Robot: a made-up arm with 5 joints.
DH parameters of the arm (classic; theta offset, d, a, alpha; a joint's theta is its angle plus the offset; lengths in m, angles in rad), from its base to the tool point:
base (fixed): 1.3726 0 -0.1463 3.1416
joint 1: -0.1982 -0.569 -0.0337 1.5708
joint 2: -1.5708 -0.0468 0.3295 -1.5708
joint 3: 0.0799 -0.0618 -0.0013 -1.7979
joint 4: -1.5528 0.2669 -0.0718 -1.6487
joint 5: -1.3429 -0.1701 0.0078 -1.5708
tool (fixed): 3.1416 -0.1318 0 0
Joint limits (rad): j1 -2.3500..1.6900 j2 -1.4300..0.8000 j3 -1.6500..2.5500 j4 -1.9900..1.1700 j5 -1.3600..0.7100
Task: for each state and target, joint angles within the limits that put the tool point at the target. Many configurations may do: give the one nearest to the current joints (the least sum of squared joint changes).
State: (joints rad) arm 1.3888 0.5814 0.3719 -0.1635 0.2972
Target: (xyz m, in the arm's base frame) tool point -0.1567 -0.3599 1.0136
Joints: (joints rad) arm 1.6214 0.8000 0.2209 -0.6371 -0.4600
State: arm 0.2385 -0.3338 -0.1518 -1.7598 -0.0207
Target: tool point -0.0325 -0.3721 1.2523
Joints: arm 0.5046 0.0834 -0.6862 -1.8819 -0.3456
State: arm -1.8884 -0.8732 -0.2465 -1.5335 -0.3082
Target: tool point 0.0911 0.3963 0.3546
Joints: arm -2.3500 -1.1920 0.4206 -1.1615 -0.2350
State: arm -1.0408 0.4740 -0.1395 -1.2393 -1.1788
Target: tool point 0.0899 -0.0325 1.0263
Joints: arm -1.0144 0.7464 -0.0251 -0.9769 -1.3600
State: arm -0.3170 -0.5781 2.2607 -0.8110 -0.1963
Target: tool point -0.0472 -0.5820 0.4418
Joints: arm -0.1940 -0.6873 2.2793 -0.7966 -0.1475
